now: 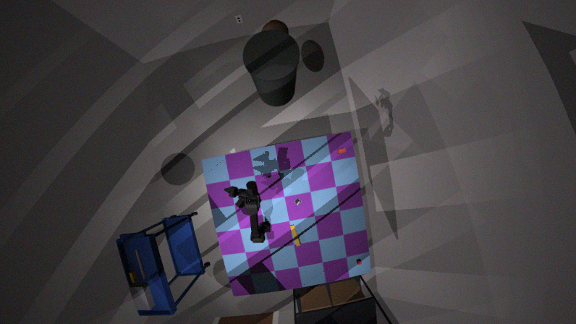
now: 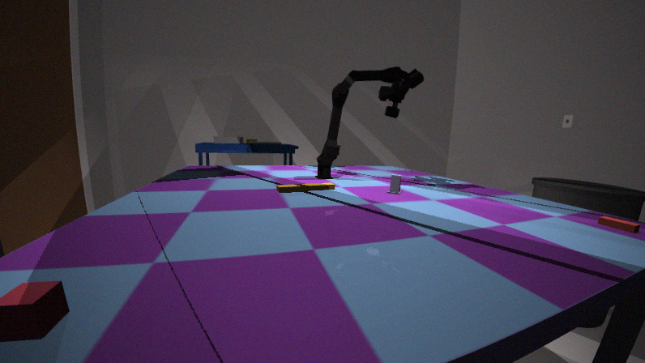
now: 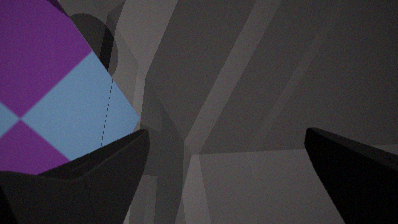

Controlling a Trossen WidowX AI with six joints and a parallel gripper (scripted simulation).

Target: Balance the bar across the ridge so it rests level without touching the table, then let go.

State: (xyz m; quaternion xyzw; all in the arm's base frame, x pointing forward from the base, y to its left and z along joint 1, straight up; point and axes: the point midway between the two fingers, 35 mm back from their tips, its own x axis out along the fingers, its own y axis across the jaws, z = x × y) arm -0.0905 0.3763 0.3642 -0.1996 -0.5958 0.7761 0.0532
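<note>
Now: the yellow bar 35 cm ahead of my gripper tip, 52 cm to the right of it and 35 cm below it. The rest, counted from my gripper tip: dark red cube (86 cm ahead, 89 cm to the right, 34 cm below); then flat orange block (86 cm ahead, 11 cm to the left, 35 cm below).
</note>
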